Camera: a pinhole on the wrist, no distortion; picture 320 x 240 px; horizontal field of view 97.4 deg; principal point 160.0 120.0 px. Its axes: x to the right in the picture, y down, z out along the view. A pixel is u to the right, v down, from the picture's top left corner.
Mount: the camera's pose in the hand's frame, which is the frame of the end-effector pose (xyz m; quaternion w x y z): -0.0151 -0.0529 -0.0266 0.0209 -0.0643 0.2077 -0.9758
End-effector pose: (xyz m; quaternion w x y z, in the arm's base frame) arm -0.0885 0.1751 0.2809 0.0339 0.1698 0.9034 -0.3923
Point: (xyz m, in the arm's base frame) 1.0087 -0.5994 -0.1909
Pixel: outside the picture
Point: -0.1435 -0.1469 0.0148
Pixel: 168.0 51.3
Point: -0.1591 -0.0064 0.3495
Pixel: 164.7 186.0
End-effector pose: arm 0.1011 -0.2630 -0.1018 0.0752 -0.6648 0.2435 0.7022
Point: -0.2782 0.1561 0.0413
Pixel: 226.2 86.8
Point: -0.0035 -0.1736 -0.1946
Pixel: 92.1 65.4
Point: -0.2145 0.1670 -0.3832
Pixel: 124.1 127.4
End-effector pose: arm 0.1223 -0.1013 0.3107 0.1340 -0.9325 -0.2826 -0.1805
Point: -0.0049 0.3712 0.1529
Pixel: 154.8 191.8
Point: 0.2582 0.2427 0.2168
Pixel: 72.7 126.2
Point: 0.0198 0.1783 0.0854
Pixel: 188.9 143.1
